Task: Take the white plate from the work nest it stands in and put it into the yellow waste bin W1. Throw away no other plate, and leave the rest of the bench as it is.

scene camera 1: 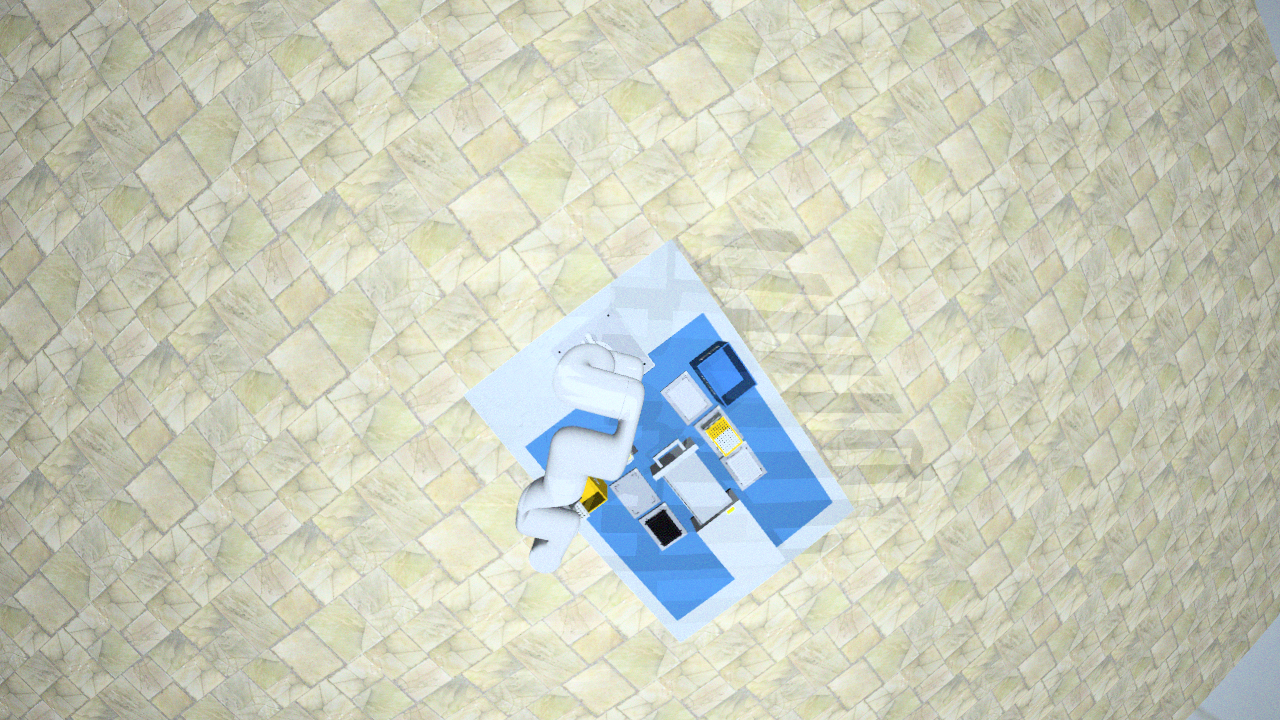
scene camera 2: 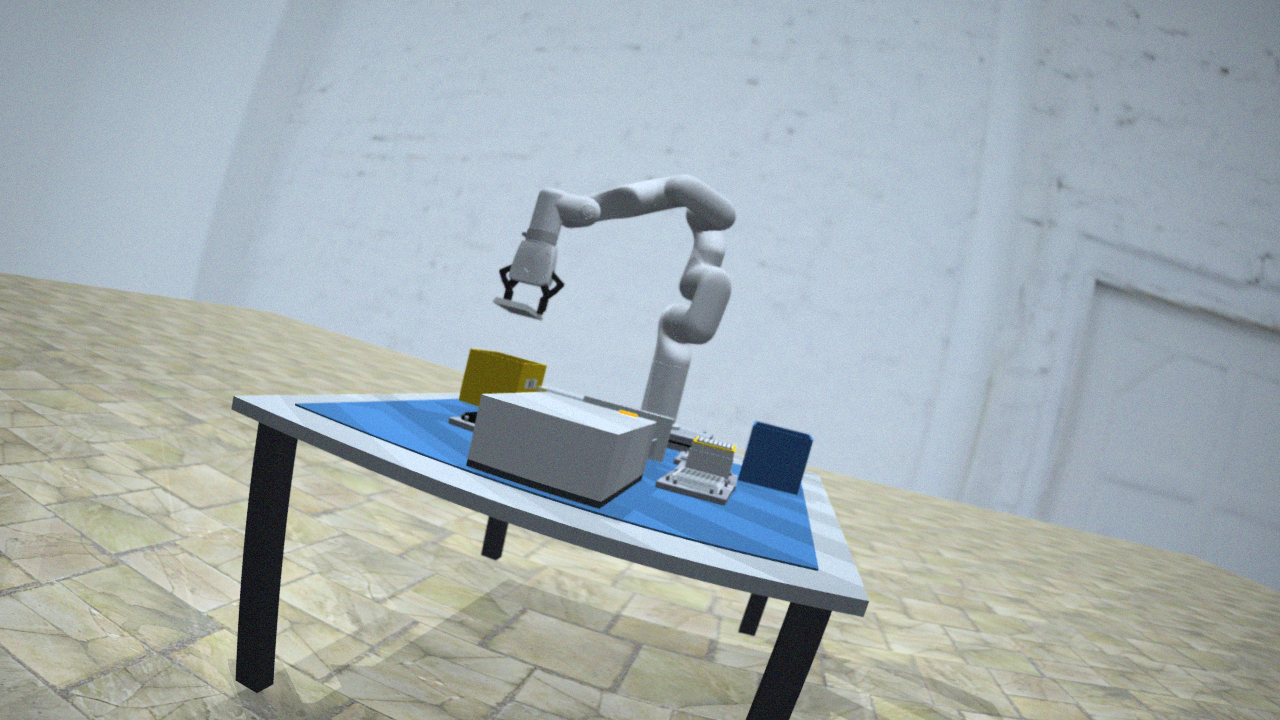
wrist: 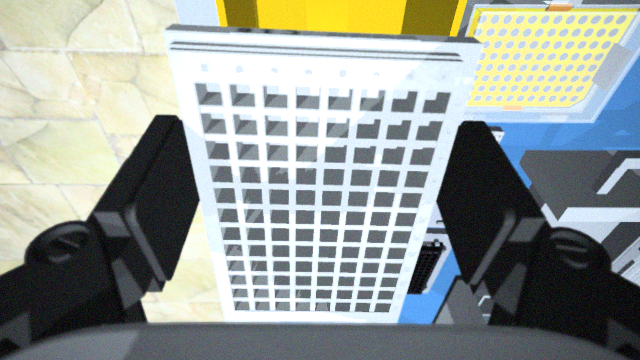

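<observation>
My gripper is shut on the white plate, a gridded well plate, across its width. In the second scene view it holds the plate high above the level of the yellow waste bin. In the wrist view the bin lies beyond the plate's far edge, partly hidden by it, and floor shows below the plate's left side. In the first scene view the arm hides the gripper; part of the plate shows at the bin's lower left.
A grey box-shaped device stands mid-bench. A nest with a black plate is near the yellow bin. A yellow plate lies right of the bin in the wrist view. A dark blue bin stands across the bench.
</observation>
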